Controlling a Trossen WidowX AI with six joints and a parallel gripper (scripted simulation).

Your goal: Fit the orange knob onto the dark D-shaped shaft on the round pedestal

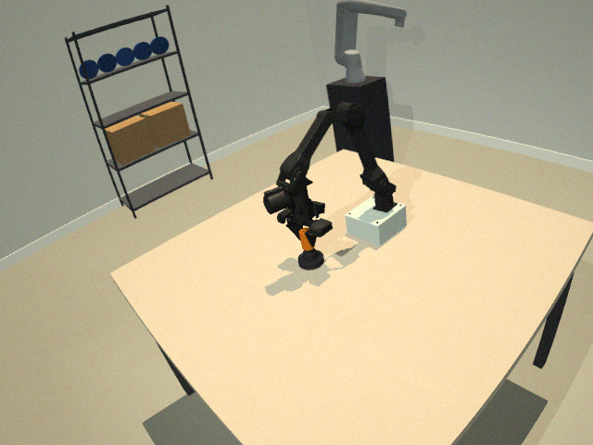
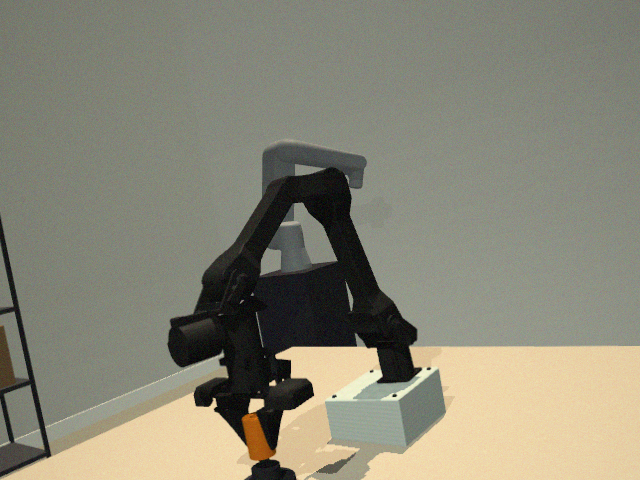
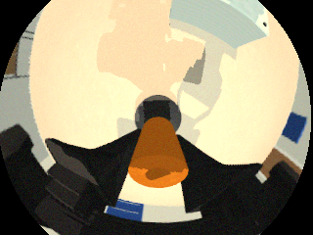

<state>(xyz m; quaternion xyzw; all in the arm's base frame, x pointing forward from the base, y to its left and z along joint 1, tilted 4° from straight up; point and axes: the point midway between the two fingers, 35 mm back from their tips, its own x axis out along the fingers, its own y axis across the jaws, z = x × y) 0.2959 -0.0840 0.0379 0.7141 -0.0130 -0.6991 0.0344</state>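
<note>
My gripper tip is 2 cm below the orange knob. Round my gripper tip: dark round pedestal 4 cm below.
</note>
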